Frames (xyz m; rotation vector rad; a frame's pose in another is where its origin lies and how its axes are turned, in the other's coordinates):
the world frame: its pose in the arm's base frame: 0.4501 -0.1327 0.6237 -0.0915 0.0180 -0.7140
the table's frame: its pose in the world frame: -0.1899 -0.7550 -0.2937 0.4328 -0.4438 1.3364
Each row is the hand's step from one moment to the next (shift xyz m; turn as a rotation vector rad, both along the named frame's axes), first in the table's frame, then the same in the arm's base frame.
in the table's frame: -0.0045 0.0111 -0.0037 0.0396 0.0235 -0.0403
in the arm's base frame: -0.0087 0.0073 -0.0052 0.0273 0.0521 -0.0168
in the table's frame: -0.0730 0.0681 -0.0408 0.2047 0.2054 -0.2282
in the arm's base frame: -0.0787 0.0257 -0.0691 0.0958 0.3411 -0.1032
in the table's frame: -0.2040 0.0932 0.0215 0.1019 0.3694 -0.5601
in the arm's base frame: -0.2077 -0.0450 -0.0748 0.0404 0.5132 -0.4422
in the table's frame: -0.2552 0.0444 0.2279 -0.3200 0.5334 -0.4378
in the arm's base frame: -0.2865 -0.1733 0.0831 -0.3990 0.3742 -0.5285
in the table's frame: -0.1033 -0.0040 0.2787 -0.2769 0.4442 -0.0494
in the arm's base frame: -0.1688 -0.1435 0.1982 -0.4520 0.2110 -0.1663
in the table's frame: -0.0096 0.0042 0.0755 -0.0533 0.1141 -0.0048
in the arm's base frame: -0.0362 -0.0247 0.0623 -0.1065 0.0615 -0.0274
